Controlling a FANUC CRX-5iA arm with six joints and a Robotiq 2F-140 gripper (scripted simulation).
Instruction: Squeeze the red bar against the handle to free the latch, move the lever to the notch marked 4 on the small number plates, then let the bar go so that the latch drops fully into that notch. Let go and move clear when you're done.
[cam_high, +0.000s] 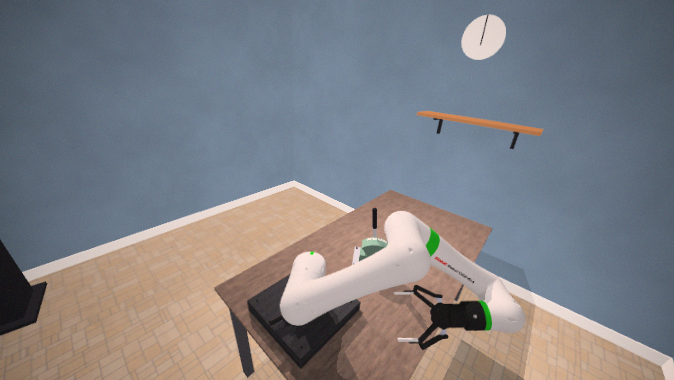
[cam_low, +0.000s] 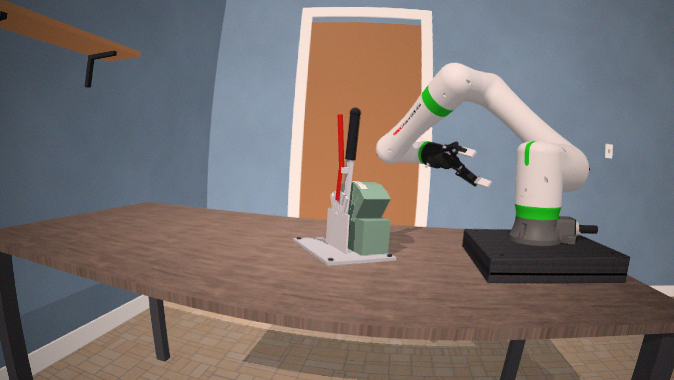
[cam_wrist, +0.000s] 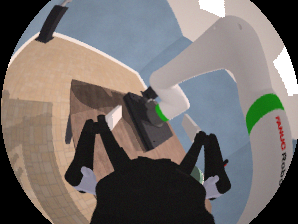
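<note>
The red bar is 430 mm to the left of my hand, 350 mm ahead of it and 20 mm below it.
</note>
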